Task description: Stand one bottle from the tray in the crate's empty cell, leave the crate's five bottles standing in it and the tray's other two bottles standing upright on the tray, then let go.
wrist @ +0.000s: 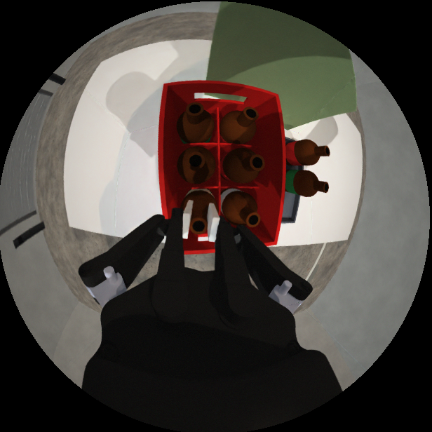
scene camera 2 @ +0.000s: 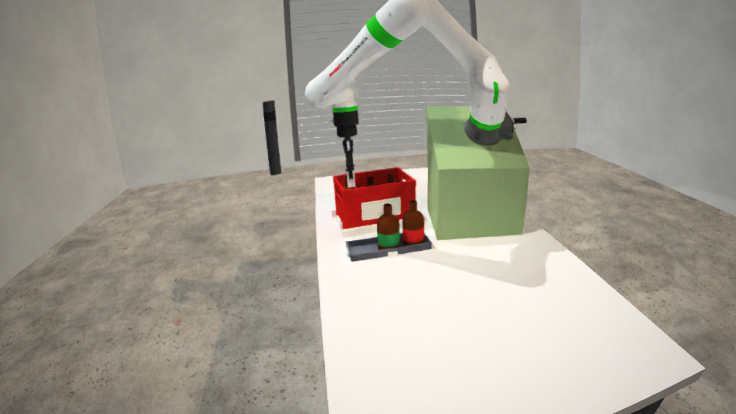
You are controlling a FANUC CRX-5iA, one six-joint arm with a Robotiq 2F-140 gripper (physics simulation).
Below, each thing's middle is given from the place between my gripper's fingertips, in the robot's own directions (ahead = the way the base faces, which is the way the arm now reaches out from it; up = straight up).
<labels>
Now: hand 90 mm to the right of the white-labelled bottle [wrist: 238, 207] and 60 mm above it.
</labels>
